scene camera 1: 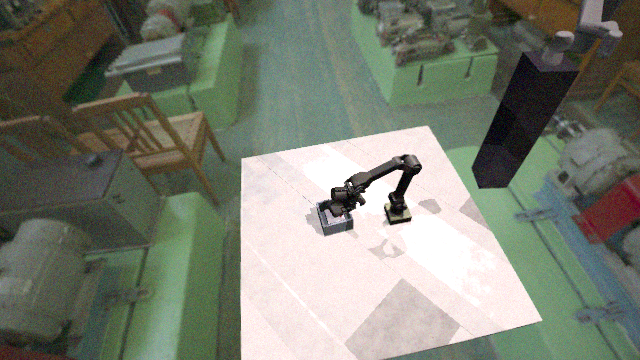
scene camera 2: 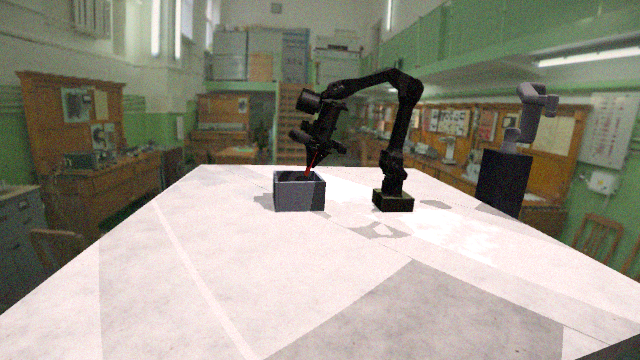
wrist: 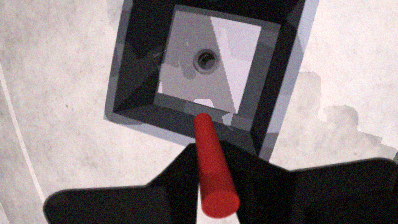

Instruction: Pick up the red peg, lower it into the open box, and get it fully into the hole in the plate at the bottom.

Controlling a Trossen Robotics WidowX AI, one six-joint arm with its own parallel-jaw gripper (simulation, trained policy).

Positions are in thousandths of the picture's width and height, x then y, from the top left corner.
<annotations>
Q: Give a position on a dark grey box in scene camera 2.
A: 457, 532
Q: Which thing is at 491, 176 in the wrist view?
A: A plate.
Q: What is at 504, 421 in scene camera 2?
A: My gripper.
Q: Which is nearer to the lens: the red peg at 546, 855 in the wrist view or the dark grey box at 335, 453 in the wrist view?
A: The red peg.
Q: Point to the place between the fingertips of my gripper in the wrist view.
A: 521, 663
</annotations>
